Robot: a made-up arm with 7 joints.
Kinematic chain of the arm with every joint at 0, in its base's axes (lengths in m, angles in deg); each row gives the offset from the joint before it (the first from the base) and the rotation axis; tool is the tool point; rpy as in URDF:
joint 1: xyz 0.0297 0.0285 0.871 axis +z
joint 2: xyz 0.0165 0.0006 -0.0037 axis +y
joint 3: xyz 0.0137 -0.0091 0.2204 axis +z
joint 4: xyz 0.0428 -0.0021 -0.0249 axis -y
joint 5: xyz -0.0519 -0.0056 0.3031 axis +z
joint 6: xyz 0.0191 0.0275 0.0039 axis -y
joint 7: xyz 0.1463 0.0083 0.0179 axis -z
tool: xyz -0.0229 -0.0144 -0.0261 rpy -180 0 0
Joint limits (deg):
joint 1: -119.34..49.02
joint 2: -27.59..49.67
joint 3: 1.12..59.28
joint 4: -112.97..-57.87
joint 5: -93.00..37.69
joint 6: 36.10..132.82
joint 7: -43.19..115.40
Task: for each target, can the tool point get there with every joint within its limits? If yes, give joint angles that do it. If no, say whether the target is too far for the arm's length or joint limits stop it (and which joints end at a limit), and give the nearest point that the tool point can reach.
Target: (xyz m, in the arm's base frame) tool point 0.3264 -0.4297 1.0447
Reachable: yes | joints -72.82 21.79 29.49 -62.29 -39.16 55.14 -13.18
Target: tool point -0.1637 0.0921 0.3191
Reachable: no: joint limits stop it (at a limit: joint 1, joint 2, joint 3, joint 4, joint 6, joint 7) | nearest point -0.1517 -0.1400 0.5569 | short by 0.333 m
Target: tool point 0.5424 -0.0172 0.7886
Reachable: yes | joints -7.55 29.21 6.47 -86.38 -40.10 62.33 73.37
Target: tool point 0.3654 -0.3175 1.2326
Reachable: yes | joints -58.53 10.27 12.69 -65.92 -14.75 123.94 17.06
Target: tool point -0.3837 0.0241 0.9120
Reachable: no: joint limits stop it (at a limit: joint 1, joint 3, joint 4, joint 6, joint 7) | nearest point -0.3010 -0.2613 0.9610 | short by 0.301 m
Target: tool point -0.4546 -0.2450 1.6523
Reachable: no: too far | nearest point -0.2201 -0.2004 1.3894 | short by 0.355 m
